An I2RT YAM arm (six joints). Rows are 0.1 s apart.
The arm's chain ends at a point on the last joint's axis. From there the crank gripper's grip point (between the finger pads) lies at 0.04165 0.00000 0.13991 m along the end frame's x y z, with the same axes.
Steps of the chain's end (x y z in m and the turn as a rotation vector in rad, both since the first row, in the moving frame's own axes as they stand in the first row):
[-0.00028, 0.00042, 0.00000, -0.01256, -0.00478, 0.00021]
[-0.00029, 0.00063, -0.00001, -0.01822, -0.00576, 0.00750]
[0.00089, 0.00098, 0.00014, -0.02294, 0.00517, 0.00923]
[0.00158, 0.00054, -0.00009, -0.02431, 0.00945, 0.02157]
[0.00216, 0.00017, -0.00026, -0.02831, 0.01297, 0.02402]
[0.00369, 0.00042, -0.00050, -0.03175, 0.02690, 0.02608]
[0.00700, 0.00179, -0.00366, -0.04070, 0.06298, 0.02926]
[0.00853, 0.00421, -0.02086, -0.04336, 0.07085, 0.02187]
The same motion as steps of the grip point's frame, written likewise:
[-0.00095, 0.00219, 0.00019, -0.01256, -0.00478, 0.00021]
[-0.00111, 0.00349, 0.00020, -0.01822, -0.00576, 0.00750]
[0.00160, 0.00457, -0.00012, -0.02294, 0.00517, 0.00923]
[0.00285, 0.00485, -0.00054, -0.02431, 0.00945, 0.02157]
[0.00391, 0.00514, -0.00088, -0.02831, 0.01297, 0.02402]
[0.00736, 0.00598, -0.00176, -0.03175, 0.02690, 0.02608]
[0.01562, 0.00877, -0.00670, -0.04070, 0.06298, 0.02926]
[0.01825, 0.01122, -0.02431, -0.04336, 0.07085, 0.02187]

